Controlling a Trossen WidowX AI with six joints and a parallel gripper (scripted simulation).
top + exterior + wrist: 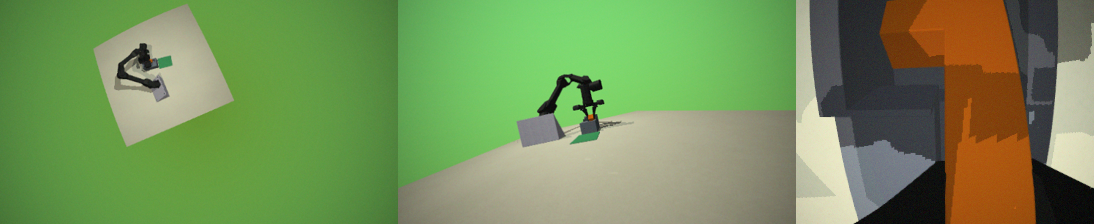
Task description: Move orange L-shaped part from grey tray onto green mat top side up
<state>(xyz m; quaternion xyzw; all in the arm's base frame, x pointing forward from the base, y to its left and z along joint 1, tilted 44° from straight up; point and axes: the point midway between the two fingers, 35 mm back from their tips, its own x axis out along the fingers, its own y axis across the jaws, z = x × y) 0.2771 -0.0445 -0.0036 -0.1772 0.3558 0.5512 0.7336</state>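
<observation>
The green mat is 60 mm behind my gripper tip, 130 mm to the right of it and 80 mm below it. The rest, counted from my gripper tip: orange L-shaped part 40 mm to the left, 30 mm below.
</observation>
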